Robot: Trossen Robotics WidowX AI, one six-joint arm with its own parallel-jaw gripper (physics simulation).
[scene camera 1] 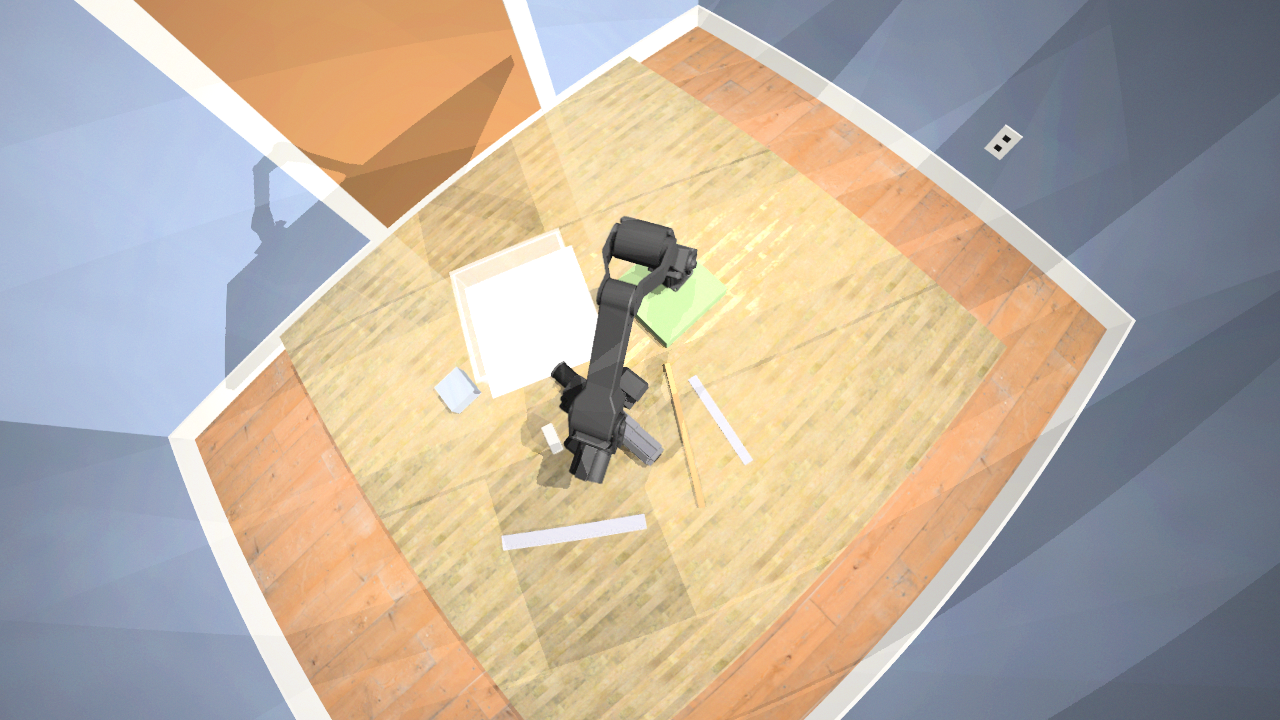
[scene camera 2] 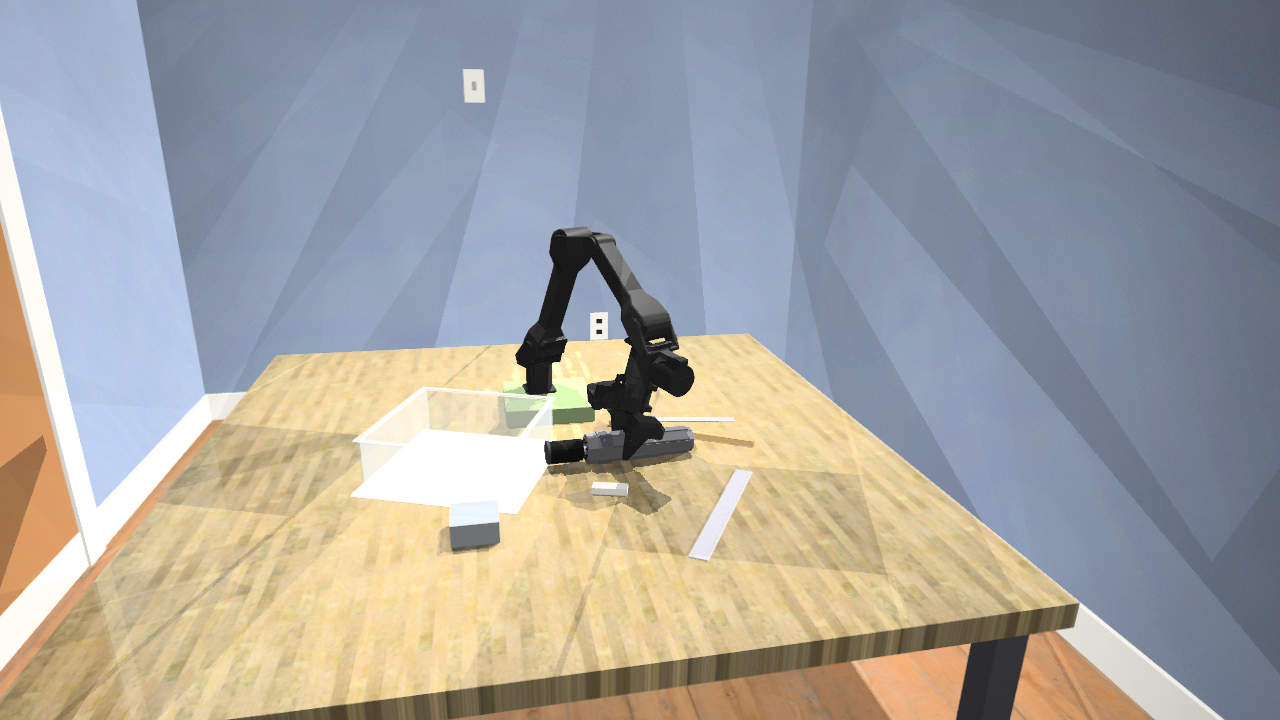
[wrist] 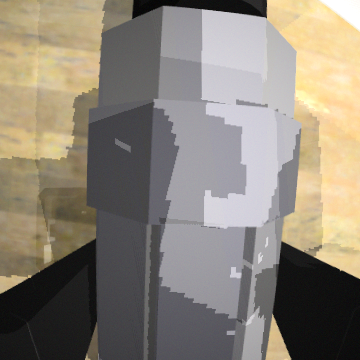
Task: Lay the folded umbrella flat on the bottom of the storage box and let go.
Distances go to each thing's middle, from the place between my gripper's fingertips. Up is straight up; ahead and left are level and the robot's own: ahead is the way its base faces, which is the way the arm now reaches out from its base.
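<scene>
My hand: 50 mm past the white storage box (scene camera 2: 454, 445), 280 mm left of it, 40 mm below it.
</scene>
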